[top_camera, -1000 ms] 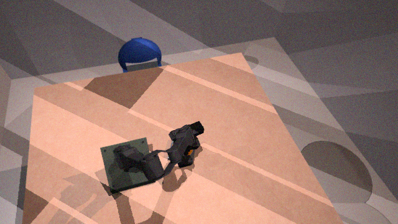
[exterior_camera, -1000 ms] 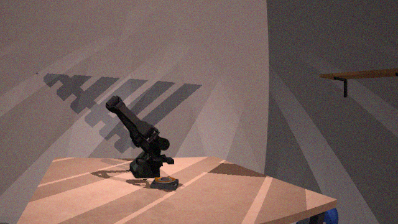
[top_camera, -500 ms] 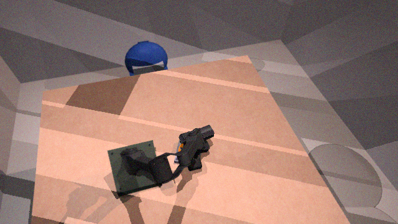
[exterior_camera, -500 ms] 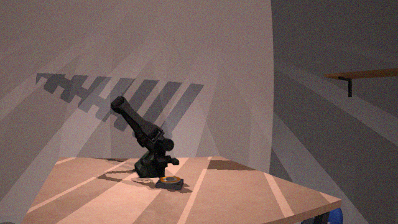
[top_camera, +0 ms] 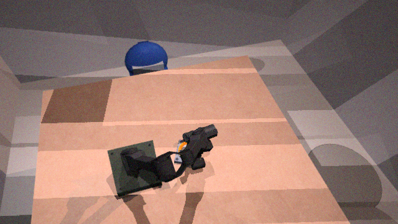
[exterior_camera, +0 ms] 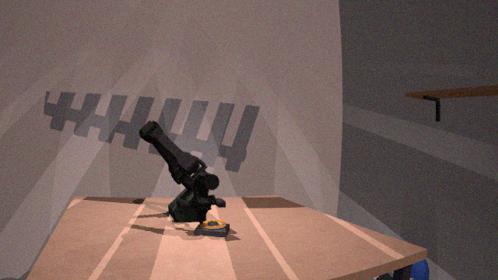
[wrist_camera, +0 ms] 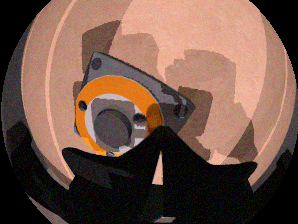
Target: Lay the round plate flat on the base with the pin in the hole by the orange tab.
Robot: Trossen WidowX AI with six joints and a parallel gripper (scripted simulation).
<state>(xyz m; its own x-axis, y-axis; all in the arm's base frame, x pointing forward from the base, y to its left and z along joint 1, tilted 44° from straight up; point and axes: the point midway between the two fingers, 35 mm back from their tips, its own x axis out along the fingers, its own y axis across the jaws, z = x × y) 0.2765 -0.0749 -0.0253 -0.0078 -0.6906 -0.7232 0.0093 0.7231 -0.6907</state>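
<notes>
My gripper tip is 3 cm to the right of the round plate. Also, from my gripper tip: base 5 cm to the left, 2 cm below, 1 cm behind.
</notes>
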